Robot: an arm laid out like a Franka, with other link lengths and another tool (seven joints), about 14 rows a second.
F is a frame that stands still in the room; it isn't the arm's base.
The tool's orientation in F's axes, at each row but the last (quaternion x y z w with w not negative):
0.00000, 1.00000, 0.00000, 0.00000
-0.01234, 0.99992, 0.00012, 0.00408
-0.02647, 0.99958, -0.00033, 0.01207
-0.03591, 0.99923, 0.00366, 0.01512
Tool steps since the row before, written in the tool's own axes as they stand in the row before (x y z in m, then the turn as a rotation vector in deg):
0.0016, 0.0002, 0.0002, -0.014, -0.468, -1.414
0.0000, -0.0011, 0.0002, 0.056, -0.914, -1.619
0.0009, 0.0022, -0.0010, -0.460, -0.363, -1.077
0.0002, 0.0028, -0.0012, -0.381, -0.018, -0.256
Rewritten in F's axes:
-0.0016, 0.0002, -0.0002, 0.014, -0.468, 1.414
0.0000, -0.0011, -0.0002, -0.047, -0.916, 1.618
-0.0010, 0.0021, 0.0010, 0.452, -0.338, 1.088
-0.0004, 0.0028, 0.0012, 0.373, 0.007, 0.267

